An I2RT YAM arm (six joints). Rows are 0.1 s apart.
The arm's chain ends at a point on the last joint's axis. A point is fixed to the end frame.
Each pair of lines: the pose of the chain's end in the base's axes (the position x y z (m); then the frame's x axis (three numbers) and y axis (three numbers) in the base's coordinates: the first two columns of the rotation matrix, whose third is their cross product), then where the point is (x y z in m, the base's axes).
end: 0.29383, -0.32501, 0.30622, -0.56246, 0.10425, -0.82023, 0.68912, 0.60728, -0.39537
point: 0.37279 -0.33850 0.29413
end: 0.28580, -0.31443, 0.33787, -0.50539, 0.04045, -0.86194, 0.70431, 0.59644, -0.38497
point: 0.36564 -0.32691 0.33212
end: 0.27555, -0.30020, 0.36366, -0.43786, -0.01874, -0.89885, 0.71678, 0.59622, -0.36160
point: 0.35588 -0.31061 0.36468
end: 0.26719, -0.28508, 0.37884, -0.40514, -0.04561, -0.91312, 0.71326, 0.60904, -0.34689
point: 0.34768 -0.29332 0.38285
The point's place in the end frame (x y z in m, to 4 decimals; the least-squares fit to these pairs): -0.0359 0.0510 0.0517
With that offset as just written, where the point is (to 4 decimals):
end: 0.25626, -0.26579, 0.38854, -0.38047, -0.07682, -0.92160, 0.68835, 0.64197, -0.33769
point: 0.3370 -0.2697 0.3945
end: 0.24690, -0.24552, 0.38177, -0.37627, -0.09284, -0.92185, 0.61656, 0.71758, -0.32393
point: 0.3276 -0.2413 0.3873
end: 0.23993, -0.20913, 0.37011, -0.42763, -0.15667, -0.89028, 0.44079, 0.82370, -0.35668
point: 0.3186 -0.1897 0.3692
